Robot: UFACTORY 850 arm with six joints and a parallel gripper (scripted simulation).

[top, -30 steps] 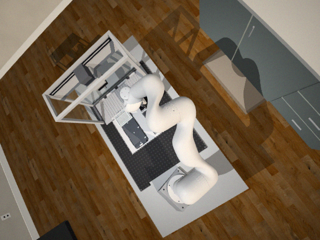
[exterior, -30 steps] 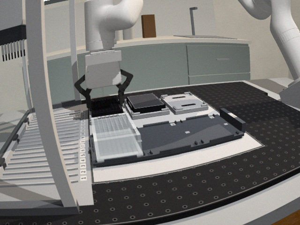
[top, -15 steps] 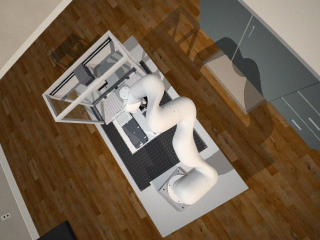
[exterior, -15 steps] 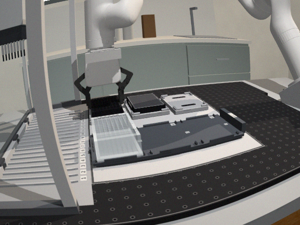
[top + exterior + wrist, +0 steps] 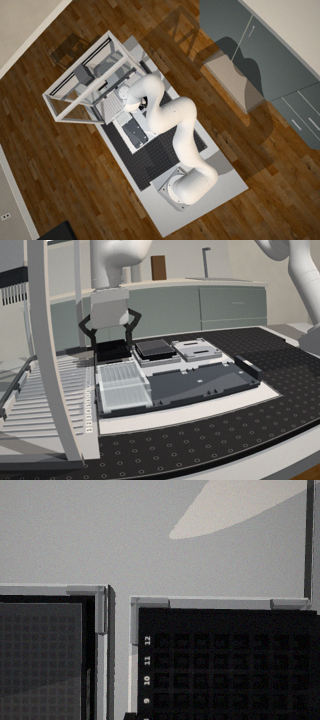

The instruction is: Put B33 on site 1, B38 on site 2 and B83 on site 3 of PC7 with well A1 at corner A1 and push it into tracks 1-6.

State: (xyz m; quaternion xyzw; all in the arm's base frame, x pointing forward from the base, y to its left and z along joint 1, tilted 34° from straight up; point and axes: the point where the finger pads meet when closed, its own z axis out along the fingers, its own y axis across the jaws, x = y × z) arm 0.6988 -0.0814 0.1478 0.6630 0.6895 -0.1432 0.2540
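The dark plate carrier PC7 lies 22 cm to the left of my hand, 11 cm behind it and 3 cm below it. Round my hand: perforated dark deck (14 cm to the left, 12 cm behind, 5 cm below); black welled plate (1 cm below); clear deep-well block B83 (22 cm to the left, 1 cm below).
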